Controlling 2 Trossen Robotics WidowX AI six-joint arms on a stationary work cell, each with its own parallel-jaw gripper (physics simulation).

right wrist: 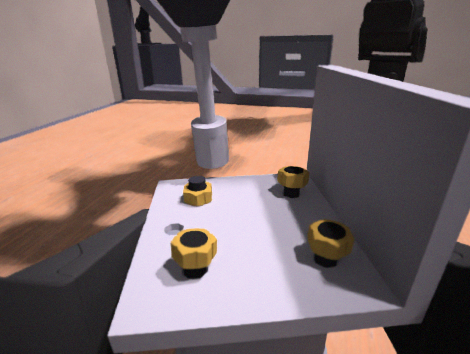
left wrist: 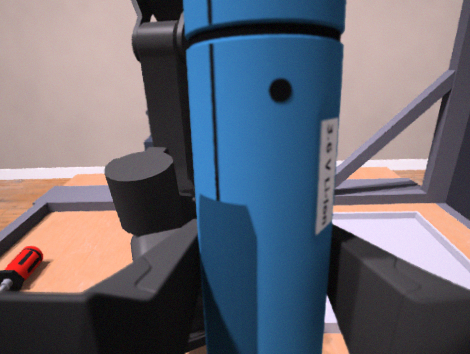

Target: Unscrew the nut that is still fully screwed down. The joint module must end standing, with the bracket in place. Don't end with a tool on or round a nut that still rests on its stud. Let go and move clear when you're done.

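Frame: origin at the left arm's base, x left, y ahead, z down, level; centimetres.
Where they show: left gripper, fingertip midpoint: (left wrist: 259,231); right gripper, fingertip midpoint: (right wrist: 246,217).
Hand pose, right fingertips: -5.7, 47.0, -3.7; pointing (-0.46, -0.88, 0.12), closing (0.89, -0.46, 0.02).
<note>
Things, the pixels of their top centre, and the offset from my right fingertips, as dx, dy, dz. "pt": a spot on its surface instead.
- blue power driver, surface spot: (left wrist: 270,150) pt -2.0, -1.4, -18.7
- driver's grey socket, top centre: (right wrist: 202,37) -2.1, -1.1, -6.3
- far-left nut, top centre: (right wrist: 197,186) -1.6, +0.8, -1.5
- joint module, top centre: (right wrist: 252,202) +0.8, +1.5, -1.8
- red screwdriver, top centre: (left wrist: 9,267) +29.1, +17.7, +2.7
- pale tray, top centre: (left wrist: 304,253) -7.3, +25.3, +4.1
My left gripper (left wrist: 259,231) is shut on the blue power driver (left wrist: 270,150), which stands upright. In the right wrist view the driver's grey socket (right wrist: 211,145) hangs above and a little beyond the far-left nut (right wrist: 198,194), apart from it. That nut sits down on the bracket plate, its black stud poking out above. Three other yellow nuts (right wrist: 194,249) (right wrist: 330,241) (right wrist: 293,177) sit raised at the tops of their studs. The pale L-shaped bracket (right wrist: 245,290) lies level on the joint module (right wrist: 280,345). My right gripper (right wrist: 246,217) is shut on the module, its fingers either side; the contact is hidden.
The bracket's upright wall (right wrist: 385,175) rises at the right. In the left wrist view a red screwdriver (left wrist: 26,262) lies on the table at the left, a pale tray (left wrist: 422,220) lies at the right, and dark arm parts (left wrist: 142,195) stand behind the driver. Grey frame bars (left wrist: 400,122) rise behind.
</note>
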